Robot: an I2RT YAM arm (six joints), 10 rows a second.
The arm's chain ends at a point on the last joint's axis. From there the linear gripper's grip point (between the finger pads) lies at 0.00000 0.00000 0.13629 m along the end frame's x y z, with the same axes.
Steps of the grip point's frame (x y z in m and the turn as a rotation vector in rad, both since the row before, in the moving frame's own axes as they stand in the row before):
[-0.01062 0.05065 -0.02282 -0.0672 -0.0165 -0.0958]
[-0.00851 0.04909 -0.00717 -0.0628 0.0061 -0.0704]
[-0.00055 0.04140 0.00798 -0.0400 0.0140 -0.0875]
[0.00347 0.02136 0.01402 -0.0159 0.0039 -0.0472]
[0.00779 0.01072 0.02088 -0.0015 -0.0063 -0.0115]
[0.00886 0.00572 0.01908 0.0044 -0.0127 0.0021]
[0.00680 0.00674 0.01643 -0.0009 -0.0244 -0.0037]
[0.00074 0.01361 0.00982 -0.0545 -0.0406 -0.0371]
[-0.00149 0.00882 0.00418 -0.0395 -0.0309 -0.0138]
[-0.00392 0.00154 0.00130 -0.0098 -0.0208 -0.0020]
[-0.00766 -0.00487 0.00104 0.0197 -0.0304 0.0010]
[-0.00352 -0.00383 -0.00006 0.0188 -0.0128 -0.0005]
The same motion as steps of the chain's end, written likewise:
[-0.00881 0.04141 -0.02249 -0.0672 -0.0165 -0.0958]
[-0.00964 0.04057 -0.00690 -0.0628 0.0061 -0.0704]
[-0.00269 0.03604 0.00810 -0.0400 0.0140 -0.0875]
[0.00289 0.01921 0.01404 -0.0159 0.0039 -0.0472]
[0.00865 0.01051 0.02088 -0.0015 -0.0063 -0.0115]
[0.01059 0.00632 0.01909 0.0044 -0.0127 0.0021]
[0.01012 0.00661 0.01647 -0.0009 -0.0244 -0.0037]
[0.00613 0.00609 0.01013 -0.0545 -0.0406 -0.0371]
[0.00268 0.00341 0.00435 -0.0395 -0.0309 -0.0138]
[-0.00109 0.00020 0.00134 -0.0098 -0.0208 -0.0020]
[-0.00352 -0.00218 0.00113 0.0197 -0.0304 0.0010]
[-0.00177 -0.00127 -0.00002 0.0188 -0.0128 -0.0005]

